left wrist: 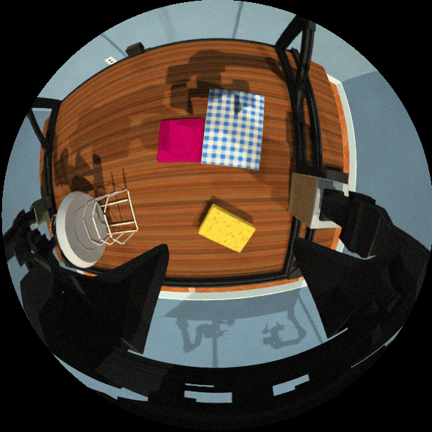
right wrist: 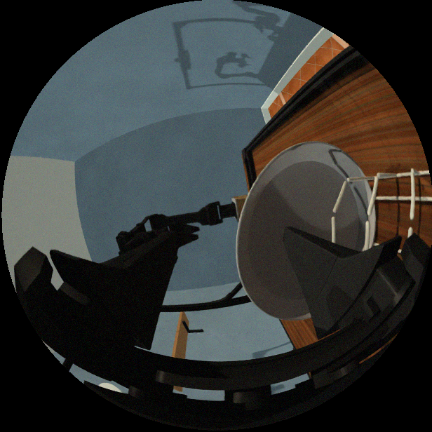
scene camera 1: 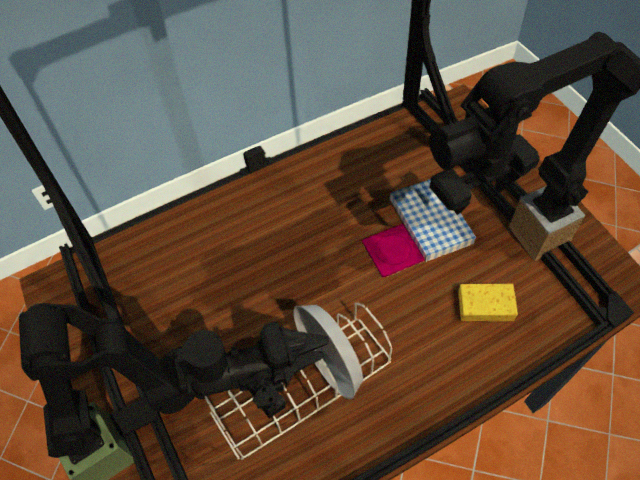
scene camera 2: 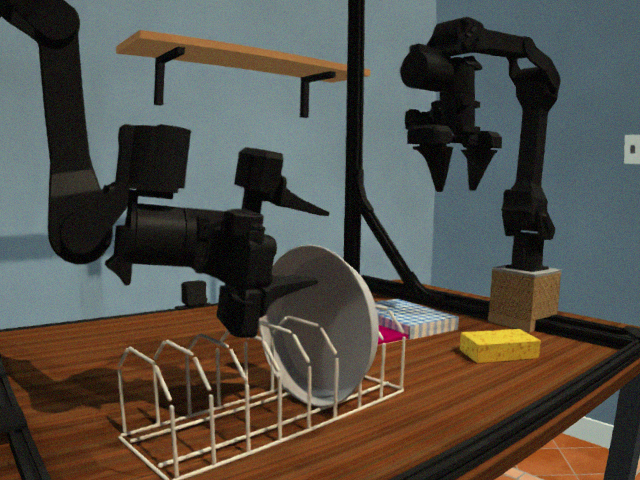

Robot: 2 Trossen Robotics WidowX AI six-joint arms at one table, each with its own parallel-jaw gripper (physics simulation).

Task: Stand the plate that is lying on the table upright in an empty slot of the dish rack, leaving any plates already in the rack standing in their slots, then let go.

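Places are measured from the left arm's base along level axes (x right, y ahead, z up), in millimetres.
Pixels of known places: left gripper, fingertip midpoint: (scene camera 1: 477,201) (scene camera 2: 456,191); right gripper, fingertip midpoint: (scene camera 1: 325,347) (scene camera 2: 321,247); left arm's base, link origin: (scene camera 1: 553,206) (scene camera 2: 527,268); right arm's base, link origin: (scene camera 1: 81,439).
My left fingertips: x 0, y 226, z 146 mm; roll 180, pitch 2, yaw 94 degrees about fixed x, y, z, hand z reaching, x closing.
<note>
For each thing: its top centre in the pictures, then the offset to it from my left fingertips. "spot": a spot on its surface instead.
- grey plate, top centre: (scene camera 2: 319,244) (scene camera 1: 328,326) dx -70, dy +320, dz -62 mm
- white dish rack, surface spot: (scene camera 2: 174,444) (scene camera 1: 240,454) spot: dx -162, dy +536, dz -216 mm
- yellow sponge, top centre: (scene camera 2: 500,336) (scene camera 1: 489,299) dx -91, dy -20, dz -225 mm
- magenta square, surface spot: (scene camera 1: 391,251) spot: dx +106, dy +93, dz -247 mm
- blue-and-white checked block, top centre: (scene camera 2: 403,310) (scene camera 1: 432,214) dx +141, dy -27, dz -230 mm
A grey plate (scene camera 1: 342,361) (scene camera 2: 351,330) (left wrist: 75,230) (right wrist: 265,225) stands on edge, tilted, among the wires of the white dish rack (scene camera 1: 240,456) (scene camera 2: 174,444) (left wrist: 133,210) (right wrist: 413,192), toward the rack's right end in scene camera 2. Its concave face is toward my right gripper (scene camera 2: 322,246) (right wrist: 232,234). That gripper is open and holds nothing. One finger is in front of the plate's face, the other higher, above the rim; whether the lower finger touches the plate is unclear. My left gripper (scene camera 2: 455,190) (left wrist: 232,248) is open and empty, raised away from the rack.
A yellow sponge (scene camera 1: 487,301) (scene camera 2: 499,345) (left wrist: 226,228) lies right of the rack in scene camera 1. A magenta square (scene camera 1: 391,251) (left wrist: 181,141) lies beside a blue-and-white checked block (scene camera 1: 435,222) (scene camera 2: 417,316) (left wrist: 233,129). Black frame rails run along the table's edges.
</note>
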